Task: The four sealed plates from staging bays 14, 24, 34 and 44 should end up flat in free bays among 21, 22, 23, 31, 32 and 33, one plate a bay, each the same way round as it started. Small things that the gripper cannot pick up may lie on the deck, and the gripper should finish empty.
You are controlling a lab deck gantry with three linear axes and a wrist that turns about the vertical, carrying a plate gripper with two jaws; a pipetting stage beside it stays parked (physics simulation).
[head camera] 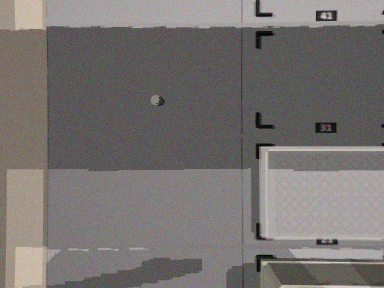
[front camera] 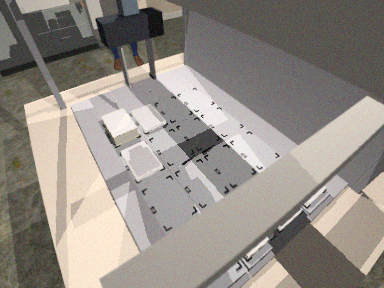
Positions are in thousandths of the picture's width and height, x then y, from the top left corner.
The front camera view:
my gripper: 368,283
tall pale block: 316,446
